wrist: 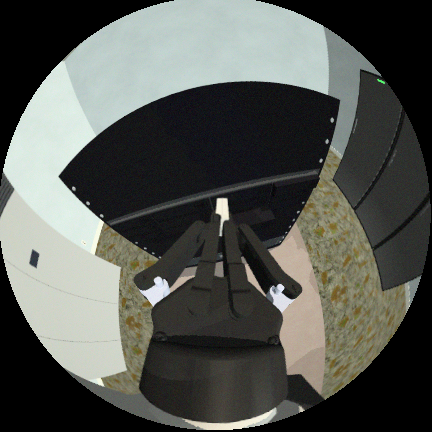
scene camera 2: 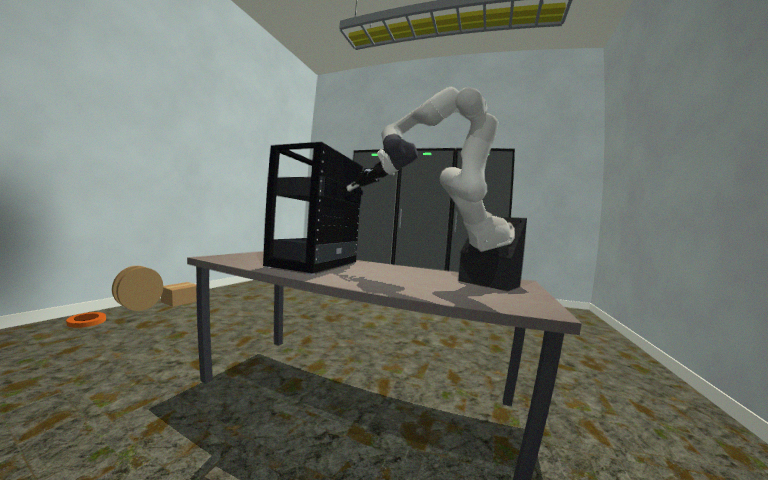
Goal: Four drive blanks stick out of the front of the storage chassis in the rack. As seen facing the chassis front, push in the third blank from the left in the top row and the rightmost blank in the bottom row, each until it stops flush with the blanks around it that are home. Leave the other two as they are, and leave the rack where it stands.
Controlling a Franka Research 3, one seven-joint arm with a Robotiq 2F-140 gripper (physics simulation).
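The black rack [scene camera 2: 312, 209] [wrist: 210, 135] stands upright on the table. The storage chassis front [wrist: 170, 212] is the dark face below a grey ledge in the wrist view; its blanks are too dark to tell apart or to judge how far each sticks out. My gripper [scene camera 2: 350, 187] [wrist: 221, 205] is shut and empty. Its pale fingertips are at the upper part of the rack front in the scene view, and just below the grey ledge in the wrist view, close to the chassis face. Whether they touch a blank cannot be told. The gripper hides the face behind it.
The table [scene camera 2: 396, 278] [wrist: 305, 310] carries the rack and the black arm base [scene camera 2: 491, 260]. Dark cabinets [scene camera 2: 424, 209] [wrist: 380, 175] stand behind. A brown disc [scene camera 2: 140, 288], a box [scene camera 2: 179, 294] and an orange ring [scene camera 2: 73, 323] are on the floor at the left.
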